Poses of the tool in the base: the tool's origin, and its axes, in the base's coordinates. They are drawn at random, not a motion.
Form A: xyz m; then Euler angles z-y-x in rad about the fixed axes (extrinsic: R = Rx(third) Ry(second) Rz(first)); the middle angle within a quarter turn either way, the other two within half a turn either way.
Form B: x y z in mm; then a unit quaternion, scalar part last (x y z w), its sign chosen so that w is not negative. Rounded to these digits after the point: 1 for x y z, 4 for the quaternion.
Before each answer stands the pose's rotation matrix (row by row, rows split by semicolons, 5 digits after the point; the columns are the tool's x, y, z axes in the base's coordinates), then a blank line. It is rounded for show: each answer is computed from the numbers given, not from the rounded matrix.
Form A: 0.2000 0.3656 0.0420 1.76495 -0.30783 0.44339
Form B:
-0.18387 -0.93509 -0.30299; 0.91141 -0.04674 -0.40884; 0.36814 -0.35132 0.86084

200.0 365.6 42.0 0.0225 -0.2628 0.7231 0.6384
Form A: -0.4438 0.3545 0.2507 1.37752 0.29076 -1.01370
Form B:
0.18401 -0.94019 0.28668; 0.47214 0.34036 0.81317; -0.86210 -0.01428 0.50653

-443.8 354.5 250.7 -0.2903 0.4031 0.4955 0.7125
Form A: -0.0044 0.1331 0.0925 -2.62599 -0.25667 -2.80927
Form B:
-0.84150 0.47691 -0.25386; 0.39403 0.86323 0.31555; 0.36963 0.16551 -0.91432

-4.4 133.1 92.5 -0.2289 -0.9512 -0.1264 0.1639
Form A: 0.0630 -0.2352 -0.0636 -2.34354 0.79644 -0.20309
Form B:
-0.48815 0.50067 0.71487; -0.60063 -0.78699 0.14104; 0.63321 -0.36052 0.68488

63.0 -235.2 -63.6 -0.3918 0.0638 -0.8602 0.3201
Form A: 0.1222 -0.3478 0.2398 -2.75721 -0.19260 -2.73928
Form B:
-0.90989 0.36805 -0.19141; 0.27557 0.88112 0.38431; 0.31010 0.29693 -0.90314

122.2 -347.8 239.8 -0.1674 -0.9610 -0.1772 0.1305
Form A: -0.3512 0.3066 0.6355 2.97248 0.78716 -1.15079
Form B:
-0.69579 -0.11880 0.70835; 0.70619 -0.29309 0.64451; 0.13104 0.94868 0.28783

-351.2 306.6 635.5 0.2782 0.5279 0.7544 0.2734
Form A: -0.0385 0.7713 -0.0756 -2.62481 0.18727 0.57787
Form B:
-0.85421 0.48545 0.18618; -0.50228 -0.67800 -0.53669; -0.13431 -0.55196 0.82298

-38.5 771.3 -75.6 -0.0142 0.2972 -0.9159 0.2696
